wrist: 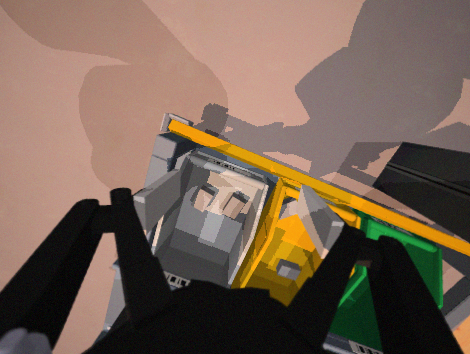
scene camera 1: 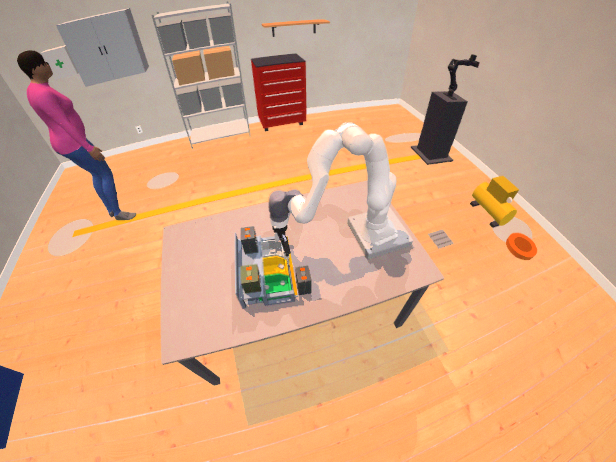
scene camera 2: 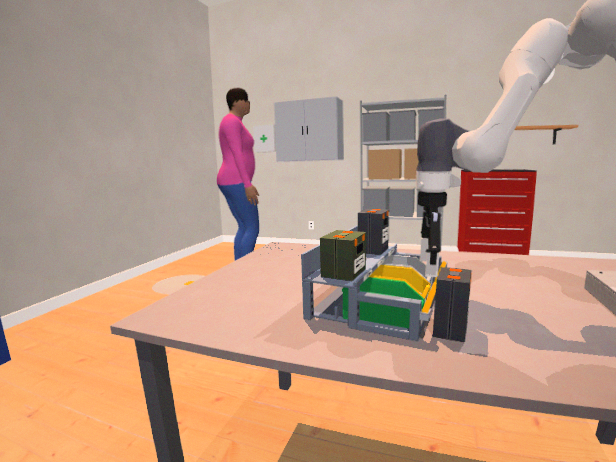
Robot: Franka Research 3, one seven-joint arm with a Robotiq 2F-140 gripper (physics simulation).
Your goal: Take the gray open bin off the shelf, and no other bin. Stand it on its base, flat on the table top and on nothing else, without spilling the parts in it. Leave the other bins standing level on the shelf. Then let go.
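The gray open bin [scene camera 1: 270, 245] [scene camera 2: 406, 260] [wrist: 212, 227] stands in the end bay of the gray-blue shelf [scene camera 1: 239, 270] [scene camera 2: 353, 310] [wrist: 162, 150], with pale parts inside. The yellow bin [scene camera 1: 272, 265] [scene camera 2: 397, 273] [wrist: 295, 245] is beside it, then the green bin [scene camera 1: 276, 286] [scene camera 2: 382, 311] [wrist: 427, 257]. My gripper [scene camera 1: 286, 250] [scene camera 2: 432, 257] [wrist: 239, 190] is open and empty above the bins. In the wrist view one finger appears by the gray bin's outer side wall, the other over the yellow bin. Fingertip height against the gray rim is unclear.
A yellow bar [scene camera 1: 293, 275] [scene camera 2: 434, 292] [wrist: 225, 148] runs along the shelf's front. A dark case [scene camera 1: 303, 280] [scene camera 2: 452, 305] [wrist: 425, 172] stands before the green end. An olive case [scene camera 1: 250, 278] [scene camera 2: 342, 255] and another dark case [scene camera 1: 248, 240] [scene camera 2: 373, 232] stand on the upper level.
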